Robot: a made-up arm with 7 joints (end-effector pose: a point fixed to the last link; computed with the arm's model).
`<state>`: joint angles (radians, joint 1 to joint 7).
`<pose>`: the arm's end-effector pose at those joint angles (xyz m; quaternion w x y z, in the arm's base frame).
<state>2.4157 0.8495 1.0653 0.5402 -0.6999 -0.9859 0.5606</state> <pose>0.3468 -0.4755 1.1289 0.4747 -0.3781 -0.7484 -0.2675</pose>
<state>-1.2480 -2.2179 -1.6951 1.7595 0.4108 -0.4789 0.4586</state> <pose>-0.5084 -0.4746 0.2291 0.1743 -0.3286 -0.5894 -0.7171</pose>
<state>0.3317 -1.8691 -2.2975 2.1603 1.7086 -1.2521 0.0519</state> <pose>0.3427 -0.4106 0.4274 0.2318 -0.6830 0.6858 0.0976</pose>
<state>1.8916 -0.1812 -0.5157 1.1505 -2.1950 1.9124 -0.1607</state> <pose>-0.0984 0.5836 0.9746 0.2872 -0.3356 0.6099 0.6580</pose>
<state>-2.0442 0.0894 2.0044 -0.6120 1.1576 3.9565 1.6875</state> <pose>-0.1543 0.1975 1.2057 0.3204 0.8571 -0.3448 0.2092</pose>
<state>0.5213 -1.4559 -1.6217 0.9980 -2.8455 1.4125 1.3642</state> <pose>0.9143 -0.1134 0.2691 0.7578 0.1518 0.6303 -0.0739</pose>
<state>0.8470 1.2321 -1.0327 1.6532 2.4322 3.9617 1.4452</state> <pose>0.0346 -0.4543 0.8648 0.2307 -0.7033 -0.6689 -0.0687</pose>
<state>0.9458 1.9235 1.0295 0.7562 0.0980 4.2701 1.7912</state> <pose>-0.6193 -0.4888 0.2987 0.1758 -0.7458 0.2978 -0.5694</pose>
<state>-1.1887 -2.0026 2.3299 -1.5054 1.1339 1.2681 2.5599</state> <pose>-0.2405 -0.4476 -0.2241 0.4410 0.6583 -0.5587 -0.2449</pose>
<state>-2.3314 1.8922 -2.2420 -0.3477 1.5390 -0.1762 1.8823</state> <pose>0.6824 0.7942 0.1608 0.2800 -0.3108 0.1996 0.8861</pose>
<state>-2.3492 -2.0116 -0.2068 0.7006 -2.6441 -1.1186 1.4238</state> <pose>-0.5656 -0.5509 -0.2727 0.7999 -0.0091 -0.0112 -0.6000</pose>
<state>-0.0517 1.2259 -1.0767 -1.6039 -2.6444 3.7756 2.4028</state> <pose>-0.3272 0.3123 0.4281 0.7567 -0.0358 -0.2995 0.5800</pose>
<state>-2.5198 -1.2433 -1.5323 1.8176 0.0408 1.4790 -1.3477</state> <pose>-0.7306 0.2304 0.5350 0.2230 -0.4639 0.5976 0.6147</pose>
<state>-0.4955 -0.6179 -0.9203 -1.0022 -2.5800 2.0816 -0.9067</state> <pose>0.4918 0.1011 0.9682 0.6125 -0.3583 0.0909 -0.6988</pose>
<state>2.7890 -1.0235 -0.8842 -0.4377 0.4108 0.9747 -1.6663</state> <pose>-0.6896 0.1529 1.0403 0.2493 0.4865 -0.3418 -0.7644</pose>
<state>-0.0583 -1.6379 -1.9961 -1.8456 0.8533 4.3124 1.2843</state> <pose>0.4769 0.2411 0.0914 0.8941 0.4051 -0.0769 0.1747</pose>
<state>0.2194 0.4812 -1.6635 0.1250 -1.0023 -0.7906 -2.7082</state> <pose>-0.5016 -0.2043 1.2395 0.1261 0.9806 0.1208 -0.0887</pose>
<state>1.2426 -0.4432 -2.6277 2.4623 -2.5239 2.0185 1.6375</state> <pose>0.3605 -0.2045 0.5541 0.3005 0.9304 -0.1527 0.1443</pose>
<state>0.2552 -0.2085 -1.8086 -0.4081 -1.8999 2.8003 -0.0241</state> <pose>0.3167 0.1979 1.0831 0.7477 -0.1276 0.6004 -0.2533</pose>
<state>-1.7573 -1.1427 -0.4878 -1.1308 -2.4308 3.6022 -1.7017</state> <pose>0.1300 -0.4020 0.8185 0.1123 0.2896 -0.8546 0.4162</pose>
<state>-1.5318 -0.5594 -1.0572 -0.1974 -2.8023 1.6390 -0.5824</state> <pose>0.0767 -0.6436 1.0900 0.1650 -0.0316 0.2589 -0.9512</pose>
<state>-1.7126 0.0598 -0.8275 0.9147 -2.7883 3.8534 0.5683</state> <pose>-0.1905 -0.1974 1.1847 0.1269 0.9791 0.1306 0.0901</pose>
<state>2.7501 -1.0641 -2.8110 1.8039 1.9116 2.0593 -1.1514</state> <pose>0.0300 0.2193 0.8410 0.0937 -0.3298 0.2733 -0.8987</pose>
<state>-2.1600 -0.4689 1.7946 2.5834 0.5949 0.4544 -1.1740</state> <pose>0.2285 -0.1107 0.3677 0.4851 -0.8362 -0.2273 -0.1174</pose>
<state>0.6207 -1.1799 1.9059 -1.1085 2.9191 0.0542 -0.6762</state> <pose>0.9091 -0.1040 0.6295 0.5069 0.7833 0.1586 -0.3231</pose>
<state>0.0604 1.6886 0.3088 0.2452 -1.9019 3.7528 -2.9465</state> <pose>-0.8662 -0.0876 0.2121 0.1102 0.3236 0.6476 0.6810</pose>
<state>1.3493 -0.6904 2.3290 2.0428 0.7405 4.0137 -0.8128</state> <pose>-0.1391 -0.0243 0.6895 0.7136 -0.6314 -0.0805 -0.2926</pose>
